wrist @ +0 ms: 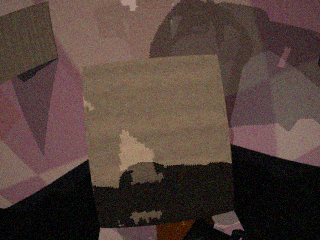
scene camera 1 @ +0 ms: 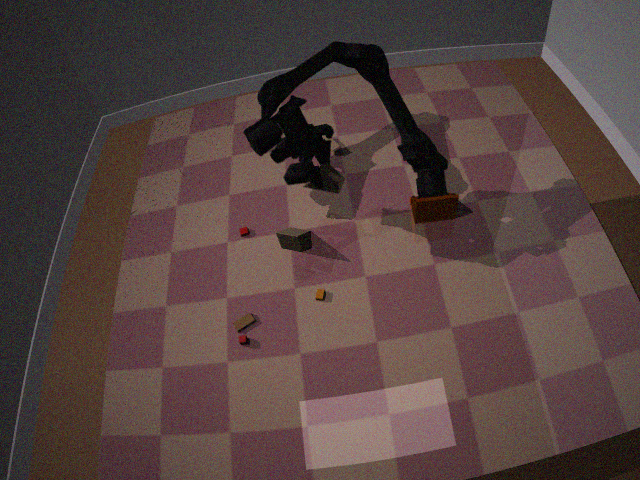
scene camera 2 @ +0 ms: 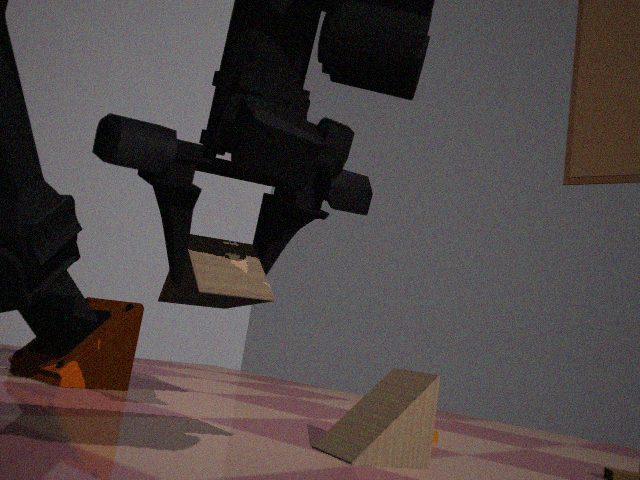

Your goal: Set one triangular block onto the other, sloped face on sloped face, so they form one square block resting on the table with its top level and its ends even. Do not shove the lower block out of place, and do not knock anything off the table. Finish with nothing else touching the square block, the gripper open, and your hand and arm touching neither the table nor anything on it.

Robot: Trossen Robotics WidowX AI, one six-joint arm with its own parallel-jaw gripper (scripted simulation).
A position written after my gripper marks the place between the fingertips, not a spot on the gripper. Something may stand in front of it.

My gripper point(scene camera 2: 213, 286) carries a triangular block point(scene camera 2: 218, 273). Further things: a triangular block point(scene camera 2: 393, 424).
My gripper shows as well in the wrist view point(wrist: 158, 157) and in scene camera 1 point(scene camera 1: 324, 179).
